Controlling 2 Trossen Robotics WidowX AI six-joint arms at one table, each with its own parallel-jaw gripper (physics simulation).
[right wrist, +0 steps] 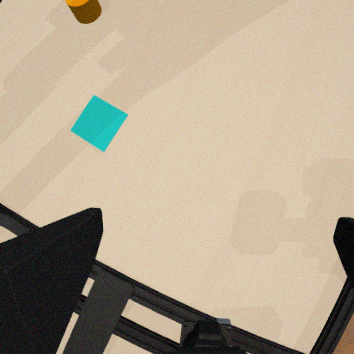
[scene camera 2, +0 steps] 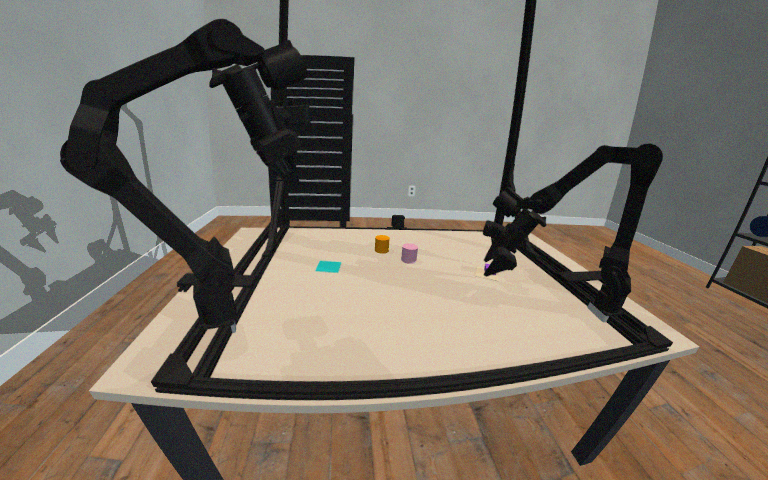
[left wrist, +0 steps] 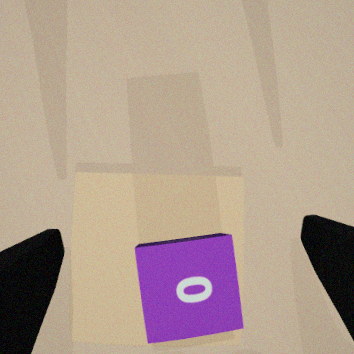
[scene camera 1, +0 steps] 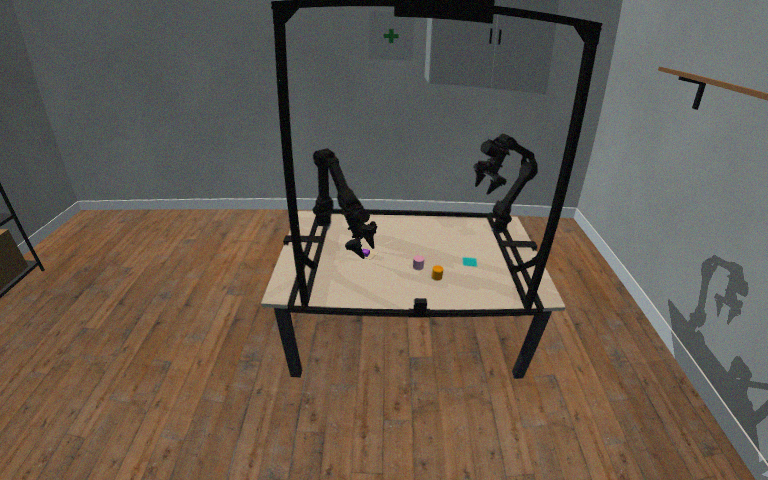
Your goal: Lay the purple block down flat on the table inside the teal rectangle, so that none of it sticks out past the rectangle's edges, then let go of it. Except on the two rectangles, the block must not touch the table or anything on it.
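Places are measured from the left arm's base along level axes (x ahead, y up, z right), in centimetres.
Where they show: left gripper, between the fingertips: (scene camera 2: 484, 268) (left wrist: 183, 235) (scene camera 1: 368, 253); right gripper, between the fingertips: (right wrist: 222, 225) (scene camera 2: 292, 183) (scene camera 1: 481, 190); left arm's base, origin of its link: (scene camera 2: 606, 307) (scene camera 1: 323, 222); right arm's base, origin of its link: (right wrist: 204, 345) (scene camera 2: 217, 317) (scene camera 1: 500, 229).
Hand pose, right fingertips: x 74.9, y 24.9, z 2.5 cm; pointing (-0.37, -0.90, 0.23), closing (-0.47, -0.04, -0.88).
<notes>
Each offset is from my right fingertips to the top centre of the thing. "pt": to the spot under its first point.
The purple block {dx -50.4, dy -24.9, dz +19.2 cm} (scene camera 1: 365, 253) (scene camera 2: 487, 266) (left wrist: 162, 310), marked with a white 0, rests on the pale yellow rectangle {pt dx -48.1, dy -26.7, dz +16.7 cm} (left wrist: 102, 250), toward its lower right part in the left wrist view. My left gripper (scene camera 1: 368, 252) (left wrist: 183, 235) is open and low over the block, one finger on either side, with gaps between them and the block. In scene camera 2 a finger partly hides the block. The teal rectangle {pt dx -3.7, dy -26.7, dz +19.5 cm} (scene camera 1: 469, 262) (scene camera 2: 328, 266) (right wrist: 99, 123) lies flat with no block on it. My right gripper (scene camera 1: 483, 188) (scene camera 2: 283, 172) (right wrist: 222, 225) is open and empty, high above the table.
A pink cylinder {dx -26.6, dy -22.2, dz +25.4 cm} (scene camera 1: 418, 263) (scene camera 2: 409, 253) and an orange cylinder {dx -18.5, dy -22.3, dz +31.6 cm} (scene camera 1: 437, 273) (scene camera 2: 382, 244) (right wrist: 86, 14) stand between the two rectangles, the orange one nearer the teal rectangle. Black frame rails (scene camera 1: 362, 311) (scene camera 2: 351, 389) run along the table's edges.
</notes>
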